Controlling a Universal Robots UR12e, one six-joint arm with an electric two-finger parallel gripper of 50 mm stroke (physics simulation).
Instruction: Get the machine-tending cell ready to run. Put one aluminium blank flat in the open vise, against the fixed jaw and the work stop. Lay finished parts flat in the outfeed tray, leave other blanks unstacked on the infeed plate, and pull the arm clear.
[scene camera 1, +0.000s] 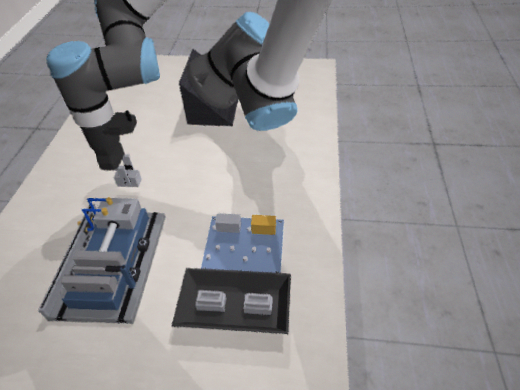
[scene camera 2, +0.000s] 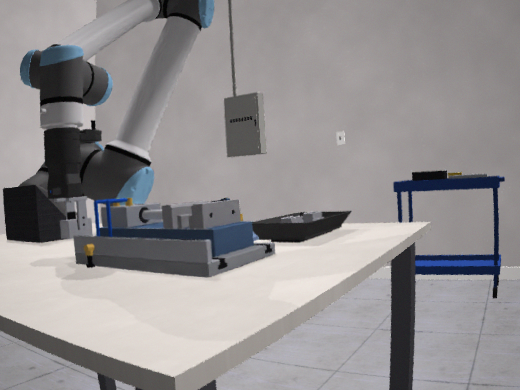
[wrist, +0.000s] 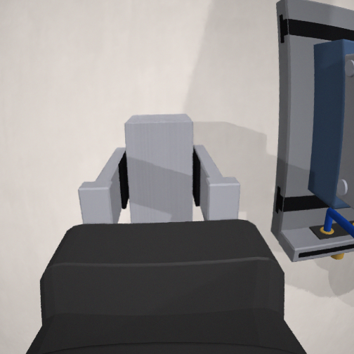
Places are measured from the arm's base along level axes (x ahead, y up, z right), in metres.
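Pixels of known places: gripper, between the fingertips: (scene camera 1: 129, 178) (scene camera 2: 77, 228); arm's base, origin of its link: (scene camera 1: 210, 84) (scene camera 2: 40, 209).
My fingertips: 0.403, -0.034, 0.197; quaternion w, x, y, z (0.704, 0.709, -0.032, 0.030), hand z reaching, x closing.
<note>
Ahead of a thing's pixels: the offset from my fingertips to its middle, as dx, dy, dz. "spot": to the spot under its first point.
My gripper (scene camera 1: 128, 171) (wrist: 159, 164) is shut on a grey aluminium blank @(+0.000, +0.002, +0.003) (scene camera 1: 127, 179) (scene camera 2: 67, 229) (wrist: 159, 150), held behind the motor end of the vise, outside it. Its height over the table is hard to tell. The vise @(+0.241, -0.003, +0.001) (scene camera 1: 95, 299) (scene camera 2: 232, 237) (wrist: 327, 125) stands open, with no blank visible between the fixed jaw (scene camera 1: 89, 284) and the moving jaw (scene camera 1: 98, 258). A black work stop @(+0.314, +0.037, -0.046) (scene camera 1: 114, 268) reaches over the jaw gap. Another grey blank @(+0.143, -0.027, -0.277) (scene camera 1: 228, 223) lies on the blue infeed plate @(+0.198, -0.049, -0.317) (scene camera 1: 227, 263). Two finished parts @(spot: +0.374, -0.011, -0.253) (scene camera 1: 210, 302) @(spot: +0.383, -0.011, -0.355) (scene camera 1: 258, 305) lie apart in the black outfeed tray (scene camera 1: 232, 320) (scene camera 2: 290, 232).
An orange block @(+0.152, -0.027, -0.367) (scene camera 1: 263, 225) lies on the infeed plate beside the grey blank. Blue pipes (scene camera 1: 90, 212) (scene camera 2: 97, 217) rise at the vise's motor-end corner. The arm's dark base block (scene camera 1: 207, 112) (scene camera 2: 27, 215) stands at the back. A blue cart (scene camera 2: 450, 184) stands beyond the table.
</note>
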